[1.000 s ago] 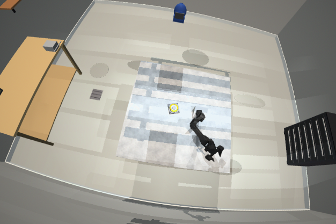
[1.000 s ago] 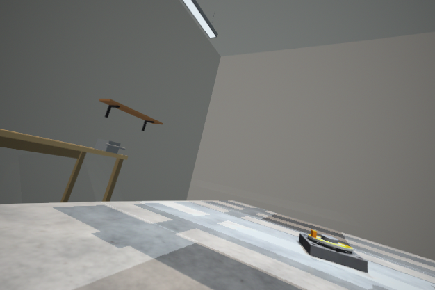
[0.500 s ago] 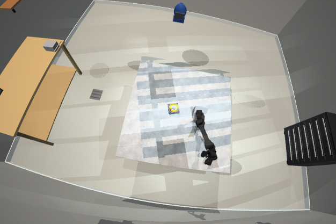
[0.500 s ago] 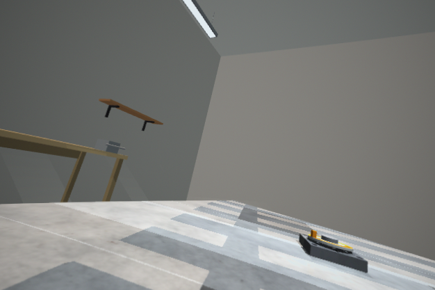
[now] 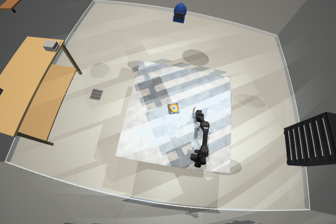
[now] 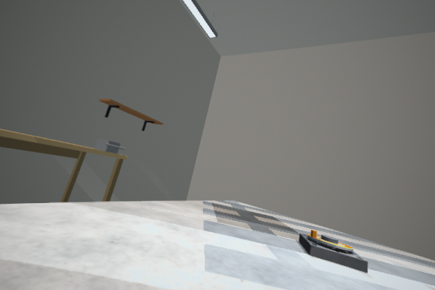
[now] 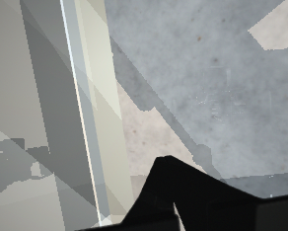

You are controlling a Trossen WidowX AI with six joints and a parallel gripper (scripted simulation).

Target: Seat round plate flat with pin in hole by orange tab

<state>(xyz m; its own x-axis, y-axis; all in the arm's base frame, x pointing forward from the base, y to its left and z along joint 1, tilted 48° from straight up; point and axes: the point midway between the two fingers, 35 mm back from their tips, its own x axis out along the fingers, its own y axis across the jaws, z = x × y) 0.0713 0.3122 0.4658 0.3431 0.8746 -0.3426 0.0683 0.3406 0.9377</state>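
Right now the dark grey square base is 63 cm to the right of my gripper tip, 20 cm ahead of it and 9 cm below it.
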